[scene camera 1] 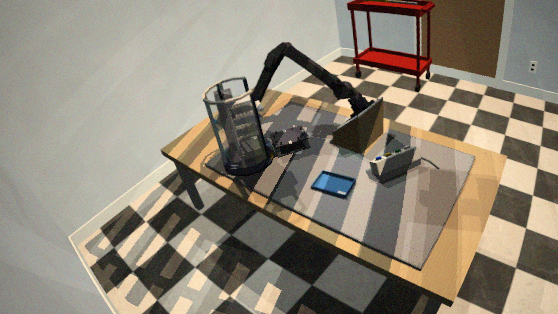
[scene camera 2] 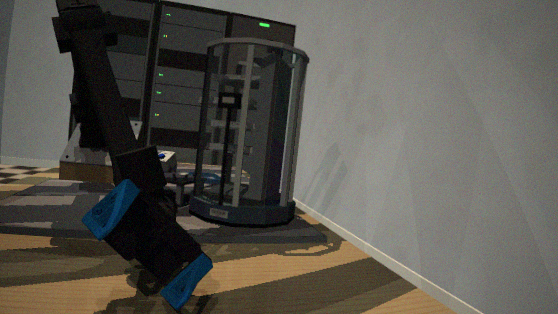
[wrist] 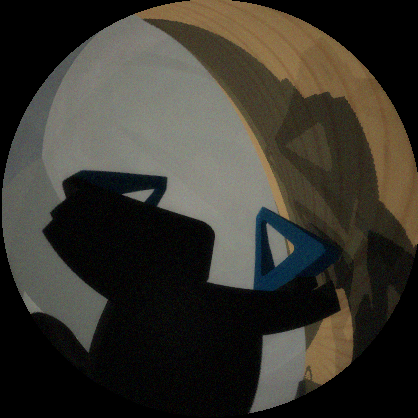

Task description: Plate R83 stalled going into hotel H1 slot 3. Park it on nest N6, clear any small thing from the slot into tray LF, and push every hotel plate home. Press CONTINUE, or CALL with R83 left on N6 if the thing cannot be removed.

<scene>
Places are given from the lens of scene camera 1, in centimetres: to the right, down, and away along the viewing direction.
button box (scene camera 1: 401, 160): 51, 2, 130
</scene>
